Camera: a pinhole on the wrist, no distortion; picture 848 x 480 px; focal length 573.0 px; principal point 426.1 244.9 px. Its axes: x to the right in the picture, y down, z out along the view. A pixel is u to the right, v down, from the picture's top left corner.
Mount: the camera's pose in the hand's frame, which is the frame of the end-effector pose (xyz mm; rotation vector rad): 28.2 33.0 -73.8 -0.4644 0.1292 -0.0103
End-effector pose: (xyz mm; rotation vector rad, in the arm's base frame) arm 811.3 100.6 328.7 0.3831 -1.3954 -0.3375
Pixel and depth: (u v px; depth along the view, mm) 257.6 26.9 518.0
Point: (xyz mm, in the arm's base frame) 317.3 177.8 388.9
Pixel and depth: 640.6 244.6 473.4
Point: 530.2 173.7 711.4
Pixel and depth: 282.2 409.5 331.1
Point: 625.3 335.3 462.5
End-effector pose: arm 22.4 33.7 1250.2 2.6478 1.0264 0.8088
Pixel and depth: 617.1 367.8 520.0
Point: 560.9 -49.1 1225.9
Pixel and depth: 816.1 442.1 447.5
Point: 579.9 29.0 1359.4
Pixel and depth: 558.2 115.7 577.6
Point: 527.4 76.0 1009.9
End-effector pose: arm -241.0 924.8 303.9 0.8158 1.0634 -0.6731
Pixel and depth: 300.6 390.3 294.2
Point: 24.7 915.2 403.1
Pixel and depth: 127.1 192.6 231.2
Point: -89.5 865.9 431.8
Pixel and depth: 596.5 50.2 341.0
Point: 10.4 726.4 229.4
